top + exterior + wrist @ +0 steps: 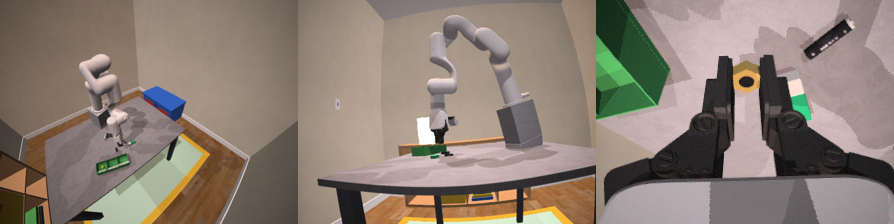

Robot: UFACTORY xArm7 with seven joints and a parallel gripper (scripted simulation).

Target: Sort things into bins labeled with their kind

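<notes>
Right now my hand is 120 mm to the left of the green three-compartment bin, 110 mm short of it and 60 mm above it. The rest, counted from my hand: yellow nut: 20 mm below; then black cylinder: 70 mm below, 60 mm to the right, 10 mm behind; then small black object: 80 mm below, 60 mm behind, 40 mm to the left.
</notes>
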